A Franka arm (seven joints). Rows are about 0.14 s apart.
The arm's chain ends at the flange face. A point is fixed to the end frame.
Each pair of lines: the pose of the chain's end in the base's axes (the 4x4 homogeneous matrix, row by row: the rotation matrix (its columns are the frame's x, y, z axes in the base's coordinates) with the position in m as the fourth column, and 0 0 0 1 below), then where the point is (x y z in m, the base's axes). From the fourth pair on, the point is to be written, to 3 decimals.
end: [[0.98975, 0.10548, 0.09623, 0.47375], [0.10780, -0.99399, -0.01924, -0.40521], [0.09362, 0.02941, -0.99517, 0.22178], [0, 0, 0, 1]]
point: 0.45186 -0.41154 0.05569
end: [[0.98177, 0.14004, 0.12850, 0.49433], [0.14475, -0.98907, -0.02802, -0.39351], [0.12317, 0.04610, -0.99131, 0.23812], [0, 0, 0, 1]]
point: 0.47798 -0.40268 0.07153
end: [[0.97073, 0.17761, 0.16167, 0.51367], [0.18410, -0.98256, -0.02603, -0.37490], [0.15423, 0.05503, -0.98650, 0.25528], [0, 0, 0, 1]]
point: 0.50312 -0.38524 0.08829
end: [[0.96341, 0.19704, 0.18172, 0.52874], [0.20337, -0.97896, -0.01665, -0.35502], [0.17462, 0.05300, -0.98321, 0.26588], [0, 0, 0, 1]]
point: 0.522 -0.365 0.099
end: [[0.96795, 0.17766, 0.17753, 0.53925], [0.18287, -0.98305, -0.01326, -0.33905], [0.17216, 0.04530, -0.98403, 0.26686], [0, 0, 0, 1]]
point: 0.531 -0.347 0.100
